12 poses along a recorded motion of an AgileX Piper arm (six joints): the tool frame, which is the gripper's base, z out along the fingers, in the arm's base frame.
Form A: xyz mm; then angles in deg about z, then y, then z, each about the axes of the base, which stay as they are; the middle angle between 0 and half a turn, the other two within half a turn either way.
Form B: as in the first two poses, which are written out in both.
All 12 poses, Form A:
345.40 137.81 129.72 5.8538 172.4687 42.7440
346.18 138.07 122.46 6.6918 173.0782 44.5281
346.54 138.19 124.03 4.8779 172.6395 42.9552
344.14 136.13 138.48 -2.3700 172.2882 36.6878
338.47 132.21 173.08 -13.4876 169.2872 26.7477
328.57 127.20 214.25 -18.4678 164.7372 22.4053
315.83 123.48 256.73 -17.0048 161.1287 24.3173
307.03 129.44 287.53 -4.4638 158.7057 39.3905
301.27 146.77 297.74 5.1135 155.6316 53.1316
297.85 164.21 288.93 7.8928 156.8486 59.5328
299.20 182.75 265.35 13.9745 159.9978 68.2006
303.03 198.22 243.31 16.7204 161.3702 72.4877
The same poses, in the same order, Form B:
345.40 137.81 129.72 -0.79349 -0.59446 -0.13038 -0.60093 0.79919 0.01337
346.18 138.07 122.46 -0.78461 -0.60833 -0.11969 -0.61401 0.78917 0.01404
346.54 138.19 124.03 -0.78117 -0.61113 -0.12765 -0.61724 0.78670 0.01089
344.14 136.13 138.48 -0.76926 -0.62471 -0.13408 -0.62980 0.77673 -0.00555
338.47 132.21 173.08 -0.74826 -0.63830 -0.18076 -0.64230 0.76523 -0.04336
328.57 127.20 214.25 -0.72523 -0.64163 -0.24969 -0.64406 0.76042 -0.08339
315.83 123.48 256.73 -0.70417 -0.63912 -0.30930 -0.64597 0.75748 -0.09459
307.03 129.44 287.53 -0.66850 -0.64963 -0.36206 -0.68872 0.72448 -0.02826
301.27 146.77 297.74 -0.61566 -0.67237 -0.41096 -0.74812 0.66254 0.03677
297.85 164.21 288.93 -0.58015 -0.71537 -0.38944 -0.78973 0.61107 0.05399
299.20 182.75 265.35 -0.56285 -0.75698 -0.33193 -0.81674 0.57106 0.08260
303.03 198.22 243.31 -0.54745 -0.77890 -0.30595 -0.83130 0.54818 0.09191

